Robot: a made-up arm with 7 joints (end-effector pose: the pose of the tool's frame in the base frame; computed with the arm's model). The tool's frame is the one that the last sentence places.
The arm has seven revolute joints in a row. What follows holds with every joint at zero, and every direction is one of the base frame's.
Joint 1 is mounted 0.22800 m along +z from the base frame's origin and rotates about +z.
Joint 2 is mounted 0.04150 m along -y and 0.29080 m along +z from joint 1 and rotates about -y.
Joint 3 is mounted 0.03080 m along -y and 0.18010 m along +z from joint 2 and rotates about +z.
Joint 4 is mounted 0.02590 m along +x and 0.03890 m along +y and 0.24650 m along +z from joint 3 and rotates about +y.
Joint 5 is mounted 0.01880 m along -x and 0.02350 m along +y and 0.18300 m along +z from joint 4 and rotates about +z.
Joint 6 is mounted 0.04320 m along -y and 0.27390 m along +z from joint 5 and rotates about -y.
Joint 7 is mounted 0.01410 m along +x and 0.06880 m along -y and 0.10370 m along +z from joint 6 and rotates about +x.
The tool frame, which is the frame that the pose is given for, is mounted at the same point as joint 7; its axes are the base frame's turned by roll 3.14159, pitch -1.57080 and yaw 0.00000 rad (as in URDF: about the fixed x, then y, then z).
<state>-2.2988 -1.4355 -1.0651 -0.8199 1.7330 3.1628 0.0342</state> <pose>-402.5 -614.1 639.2 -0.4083 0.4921 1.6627</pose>
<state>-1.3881 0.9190 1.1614 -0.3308 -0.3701 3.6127 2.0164</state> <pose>-306.0 552.7 980.7 -2.9866 -0.5124 -2.8149</pose>
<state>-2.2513 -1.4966 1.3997 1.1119 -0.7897 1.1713 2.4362</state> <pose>-236.1 -834.4 554.7 3.1324 1.1371 2.2352</pose>
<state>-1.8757 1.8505 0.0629 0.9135 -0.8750 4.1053 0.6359</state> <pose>112.4 763.6 613.6 -2.5514 0.2459 -3.0937</pose>
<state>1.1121 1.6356 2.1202 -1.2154 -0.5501 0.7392 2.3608</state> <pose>240.5 -690.3 763.4 -0.9822 -0.4884 2.5523</pose>
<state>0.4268 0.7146 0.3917 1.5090 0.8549 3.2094 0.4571</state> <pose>-8.4 60.1 1046.6 -0.0510 0.9095 -1.5763</pose>
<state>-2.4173 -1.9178 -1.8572 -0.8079 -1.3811 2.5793 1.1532</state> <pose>-210.1 -489.6 131.8 2.9481 -0.1697 0.3364</pose>
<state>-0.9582 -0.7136 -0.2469 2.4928 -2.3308 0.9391 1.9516</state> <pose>213.3 -265.1 269.4 2.4208 -0.1060 -0.6827</pose>
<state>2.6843 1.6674 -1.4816 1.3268 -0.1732 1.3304 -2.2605</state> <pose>846.6 193.4 464.7 1.5023 -0.8089 2.7222</pose>
